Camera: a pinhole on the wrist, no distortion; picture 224 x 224 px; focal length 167.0 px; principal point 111.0 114.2 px. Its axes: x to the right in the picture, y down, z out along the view. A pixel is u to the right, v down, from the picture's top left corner.
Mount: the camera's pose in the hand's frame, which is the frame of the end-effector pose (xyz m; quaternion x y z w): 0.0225 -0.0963 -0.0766 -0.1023 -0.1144 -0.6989 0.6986
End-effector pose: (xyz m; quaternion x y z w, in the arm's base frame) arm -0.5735 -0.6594 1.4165 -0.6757 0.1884 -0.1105 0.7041
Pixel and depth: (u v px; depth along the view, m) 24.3 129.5 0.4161
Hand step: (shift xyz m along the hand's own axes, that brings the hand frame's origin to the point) 0.0543 0.2357 0.2551
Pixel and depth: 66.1 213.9 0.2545
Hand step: 0.1703 0.0463 0.1478
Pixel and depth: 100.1 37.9 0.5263
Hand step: -0.2267 0.0953 0.4104
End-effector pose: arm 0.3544 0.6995 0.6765 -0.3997 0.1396 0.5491 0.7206
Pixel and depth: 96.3 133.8 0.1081
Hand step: 0.0334 -0.0545 0.0237
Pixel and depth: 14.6 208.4 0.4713
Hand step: 0.2812 0.3063 0.2946
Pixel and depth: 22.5 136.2 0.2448
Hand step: 0.0510 0.1015 0.1179
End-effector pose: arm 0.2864 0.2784 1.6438 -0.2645 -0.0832 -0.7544 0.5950
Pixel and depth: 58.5 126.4 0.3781
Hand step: 0.0441 0.1315 0.2482
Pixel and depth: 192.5 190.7 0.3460
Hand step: 0.1746 -0.1521 0.3069
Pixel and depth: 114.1 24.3 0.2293
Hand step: -0.1048 -0.0312 0.1411
